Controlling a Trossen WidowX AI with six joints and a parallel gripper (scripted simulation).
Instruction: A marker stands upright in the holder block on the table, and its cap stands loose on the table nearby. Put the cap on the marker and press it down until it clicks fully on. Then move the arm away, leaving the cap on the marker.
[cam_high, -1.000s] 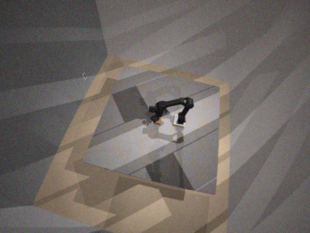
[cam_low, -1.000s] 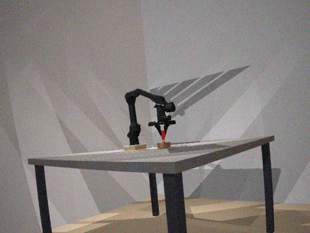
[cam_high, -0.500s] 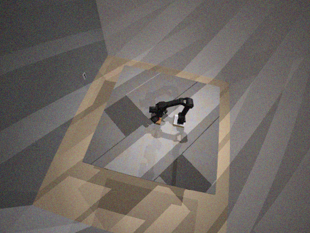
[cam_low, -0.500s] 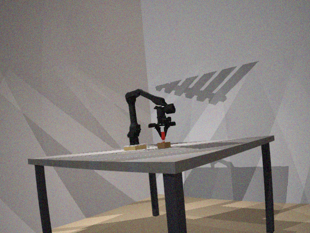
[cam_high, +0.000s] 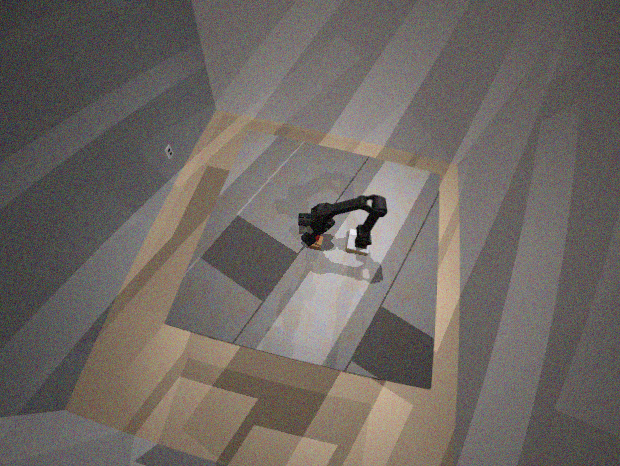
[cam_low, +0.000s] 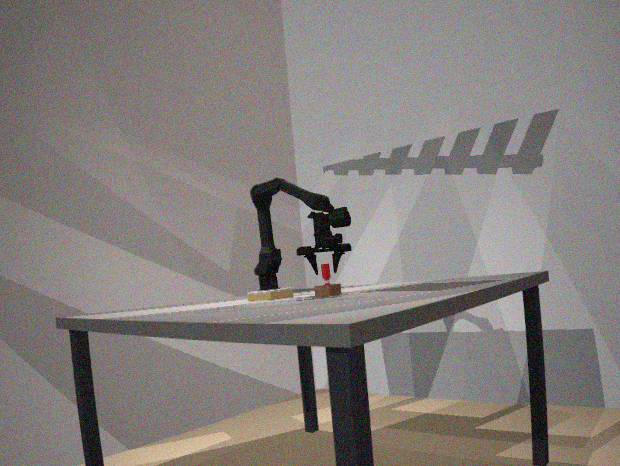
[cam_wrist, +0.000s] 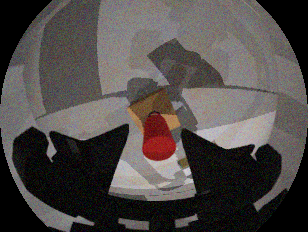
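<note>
My gripper tip is now 10 mm below the red cap. Also, from my gripper tip: tan holder block (60 mm below).
</note>
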